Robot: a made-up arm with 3 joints. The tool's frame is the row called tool.
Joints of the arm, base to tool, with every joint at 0 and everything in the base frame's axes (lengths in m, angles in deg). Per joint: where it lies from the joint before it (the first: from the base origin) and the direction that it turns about. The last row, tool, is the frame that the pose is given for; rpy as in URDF.
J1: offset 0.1 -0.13 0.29 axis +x
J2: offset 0.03 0 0.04 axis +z
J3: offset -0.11 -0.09 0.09 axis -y
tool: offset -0.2 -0.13 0.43 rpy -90 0 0
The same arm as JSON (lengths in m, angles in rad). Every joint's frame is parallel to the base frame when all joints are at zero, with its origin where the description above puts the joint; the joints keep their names.
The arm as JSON. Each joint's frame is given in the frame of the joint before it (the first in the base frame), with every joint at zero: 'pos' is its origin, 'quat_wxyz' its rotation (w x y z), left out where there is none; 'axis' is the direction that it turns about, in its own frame. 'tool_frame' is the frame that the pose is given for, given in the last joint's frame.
{
  "length_unit": "m",
  "angle_unit": "rad",
  "joints": [
    {
      "joint": "J1",
      "pos": [
        0.1,
        -0.13,
        0.29
      ],
      "axis": "+x"
    },
    {
      "joint": "J2",
      "pos": [
        0.03,
        0.0,
        0.04
      ],
      "axis": "+z"
    },
    {
      "joint": "J3",
      "pos": [
        -0.11,
        -0.09,
        0.09
      ],
      "axis": "-y"
    }
  ],
  "tool_frame": {
    "pos": [
      -0.2,
      -0.13,
      0.43
    ],
    "quat_wxyz": [
      0.707107,
      -0.707107,
      0.0,
      0.0
    ]
  }
}

